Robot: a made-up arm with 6 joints. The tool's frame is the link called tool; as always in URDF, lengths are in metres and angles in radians. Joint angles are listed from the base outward.
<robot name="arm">
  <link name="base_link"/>
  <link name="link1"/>
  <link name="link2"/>
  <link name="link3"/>
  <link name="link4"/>
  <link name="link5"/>
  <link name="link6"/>
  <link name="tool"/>
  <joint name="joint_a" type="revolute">
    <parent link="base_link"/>
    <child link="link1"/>
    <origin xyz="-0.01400 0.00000 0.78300"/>
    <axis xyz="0 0 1"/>
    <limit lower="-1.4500" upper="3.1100"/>
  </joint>
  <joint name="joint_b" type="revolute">
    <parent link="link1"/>
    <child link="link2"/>
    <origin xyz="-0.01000 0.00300 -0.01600"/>
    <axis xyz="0 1 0"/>
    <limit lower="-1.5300" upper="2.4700"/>
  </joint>
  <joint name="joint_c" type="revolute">
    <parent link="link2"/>
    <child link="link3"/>
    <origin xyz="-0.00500 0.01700 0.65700"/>
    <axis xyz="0 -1 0"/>
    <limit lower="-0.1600" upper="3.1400"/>
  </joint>
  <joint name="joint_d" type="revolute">
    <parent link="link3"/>
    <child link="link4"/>
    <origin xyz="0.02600 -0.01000 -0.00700"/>
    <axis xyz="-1 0 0"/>
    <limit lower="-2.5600" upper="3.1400"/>
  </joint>
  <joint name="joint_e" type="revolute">
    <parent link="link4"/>
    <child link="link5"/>
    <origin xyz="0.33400 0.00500 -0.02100"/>
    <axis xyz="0 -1 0"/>
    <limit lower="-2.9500" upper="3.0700"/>
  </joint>
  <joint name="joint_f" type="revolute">
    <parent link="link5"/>
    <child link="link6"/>
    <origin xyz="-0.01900 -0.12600 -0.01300"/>
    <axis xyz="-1 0 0"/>
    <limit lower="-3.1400" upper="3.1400"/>
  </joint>
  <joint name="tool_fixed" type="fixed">
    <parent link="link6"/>
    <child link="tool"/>
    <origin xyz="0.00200 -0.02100 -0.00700" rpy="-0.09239 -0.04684 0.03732"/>
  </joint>
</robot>
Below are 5 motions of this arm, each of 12 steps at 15 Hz.
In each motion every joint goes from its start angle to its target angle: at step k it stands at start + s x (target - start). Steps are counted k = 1, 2, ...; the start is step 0. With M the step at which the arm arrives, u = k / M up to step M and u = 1 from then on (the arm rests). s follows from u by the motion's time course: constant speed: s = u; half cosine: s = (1 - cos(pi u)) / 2; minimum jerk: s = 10 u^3 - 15 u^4 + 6 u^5.
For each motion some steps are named. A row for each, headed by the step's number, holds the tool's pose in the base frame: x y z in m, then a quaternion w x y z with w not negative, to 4 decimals.
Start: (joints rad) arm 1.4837 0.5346 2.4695 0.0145 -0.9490 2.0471
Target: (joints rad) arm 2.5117 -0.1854 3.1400 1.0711 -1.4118 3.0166
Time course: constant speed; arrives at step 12
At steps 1, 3, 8, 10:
1: 0.0916 0.1180 1.6697 0.5898 -0.4322 -0.6805 -0.0475
3: 0.0896 -0.0196 1.6421 0.6304 -0.4335 -0.6344 -0.1103
8: 0.2360 -0.2394 1.4650 0.7539 -0.4597 -0.4647 -0.0656
10: 0.3174 -0.2589 1.3690 0.7798 -0.4743 -0.4074 0.0314

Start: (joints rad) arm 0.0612 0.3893 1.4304 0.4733 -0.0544 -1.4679
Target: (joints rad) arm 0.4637 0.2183 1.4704 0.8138 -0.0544 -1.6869
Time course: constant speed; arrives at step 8
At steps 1, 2, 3, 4, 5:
1: 0.3806 -0.0740 1.6819 0.7578 0.4041 -0.4497 0.2451
2: 0.3581 -0.0571 1.6933 0.7474 0.4079 -0.4525 0.2649
3: 0.3348 -0.0425 1.7040 0.7363 0.4121 -0.4553 0.2842
4: 0.3106 -0.0303 1.7138 0.7244 0.4167 -0.4582 0.3028
5: 0.2860 -0.0204 1.7229 0.7119 0.4217 -0.4610 0.3208

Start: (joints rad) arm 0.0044 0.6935 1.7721 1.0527 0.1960 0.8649
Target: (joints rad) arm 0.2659 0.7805 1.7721 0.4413 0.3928 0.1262
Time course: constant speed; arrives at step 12
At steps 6, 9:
6: 0.5461 -0.0433 1.5877 0.6116 -0.5169 -0.5538 -0.2283
9: 0.5885 -0.0108 1.5644 0.6791 -0.3741 -0.6191 -0.1252

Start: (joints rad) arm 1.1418 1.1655 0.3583 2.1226 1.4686 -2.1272
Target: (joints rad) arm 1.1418 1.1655 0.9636 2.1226 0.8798 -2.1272
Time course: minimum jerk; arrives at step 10
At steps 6, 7, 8, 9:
6: 0.3728 0.9004 0.9855 0.4257 -0.1536 0.3651 0.8136
7: 0.3739 0.9002 1.0233 0.4780 -0.1484 0.3043 0.8105
8: 0.3737 0.8981 1.0488 0.5120 -0.1423 0.2619 0.8056
9: 0.3733 0.8966 1.0607 0.5274 -0.1388 0.2419 0.8026

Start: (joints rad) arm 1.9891 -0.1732 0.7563 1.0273 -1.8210 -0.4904
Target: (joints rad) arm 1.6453 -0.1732 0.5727 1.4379 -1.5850 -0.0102
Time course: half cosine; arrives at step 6
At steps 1, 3, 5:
1: 0.0425 0.0090 1.7489 0.8937 -0.1954 0.1662 0.3682
3: 0.0207 0.0141 1.7473 0.9159 -0.2955 0.0766 0.2606
5: -0.0008 0.0289 1.7429 0.8990 -0.4156 0.0077 0.1380

